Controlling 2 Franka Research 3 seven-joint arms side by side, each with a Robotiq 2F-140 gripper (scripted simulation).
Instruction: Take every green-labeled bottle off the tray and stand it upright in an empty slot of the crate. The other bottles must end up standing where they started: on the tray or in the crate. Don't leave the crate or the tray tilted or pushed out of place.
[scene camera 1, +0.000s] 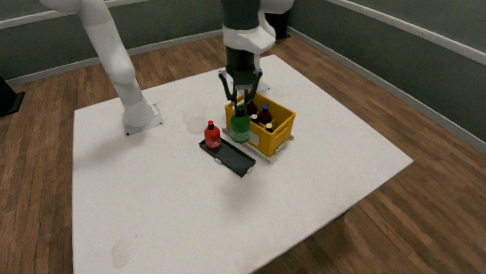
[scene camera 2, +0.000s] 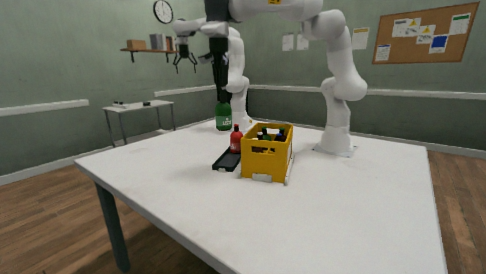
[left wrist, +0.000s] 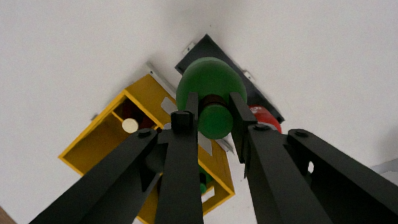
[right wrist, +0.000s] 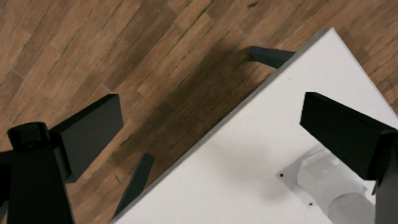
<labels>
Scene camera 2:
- left gripper: 222, 101
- yellow crate: 276, 163
</labels>
